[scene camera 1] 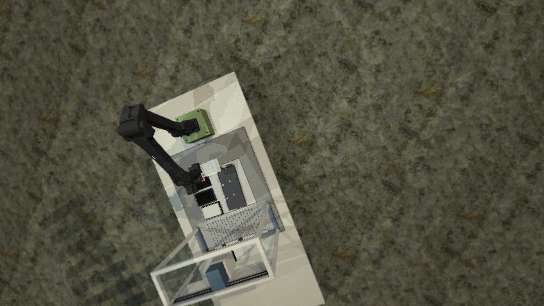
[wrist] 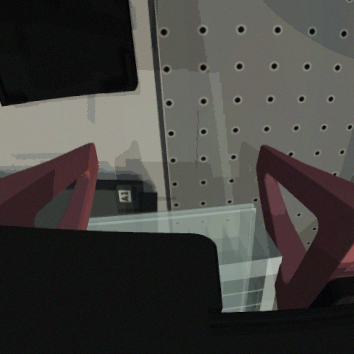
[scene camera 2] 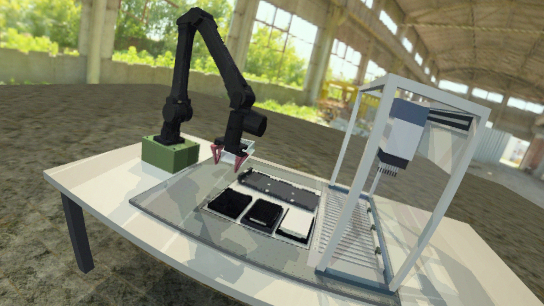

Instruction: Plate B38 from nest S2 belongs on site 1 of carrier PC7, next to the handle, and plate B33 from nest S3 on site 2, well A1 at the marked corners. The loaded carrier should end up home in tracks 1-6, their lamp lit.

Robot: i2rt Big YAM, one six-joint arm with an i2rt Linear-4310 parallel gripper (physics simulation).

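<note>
My gripper is shut on a clear plate, held in the air near one end of the dark carrier. An A1 mark shows on that carrier end in the wrist view. Beside the carrier is a row of black nests: the near one looks empty, the middle one holds something dark, and the far one holds a white plate. Plate and nest labels are unreadable. My arm's palm hides part of the clear plate.
The ribbed track deck lies beyond the nests, under a white gantry frame with a hanging blue and white pipetting head. A lit lamp cannot be made out. The arm stands on a green block.
</note>
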